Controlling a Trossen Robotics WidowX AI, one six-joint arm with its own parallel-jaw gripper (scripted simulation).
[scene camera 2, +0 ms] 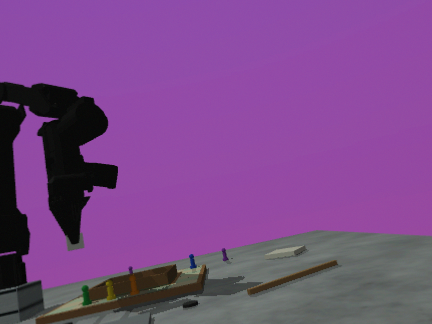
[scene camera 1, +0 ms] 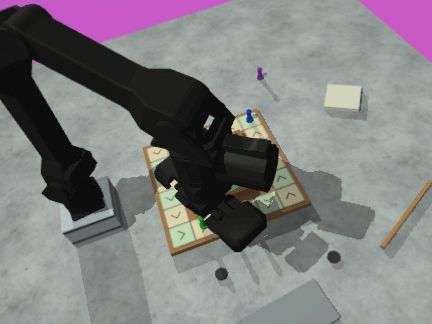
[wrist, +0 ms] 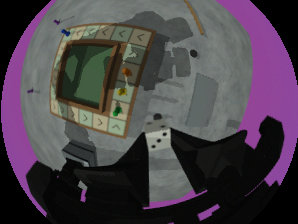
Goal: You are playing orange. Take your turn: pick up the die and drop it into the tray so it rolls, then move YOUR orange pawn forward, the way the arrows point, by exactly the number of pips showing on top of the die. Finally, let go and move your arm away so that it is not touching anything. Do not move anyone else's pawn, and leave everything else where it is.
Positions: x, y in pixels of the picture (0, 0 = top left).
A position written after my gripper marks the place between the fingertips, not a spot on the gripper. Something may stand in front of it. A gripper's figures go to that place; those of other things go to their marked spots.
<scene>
My gripper (wrist: 156, 133): 10 cm from the lens. A white die (wrist: 157, 132) is 9 cm from the lens. A grey slab (wrist: 203, 92): 26 cm from the lens. The marked spots on the white die and the grey slab are 20 cm apart.
</scene>
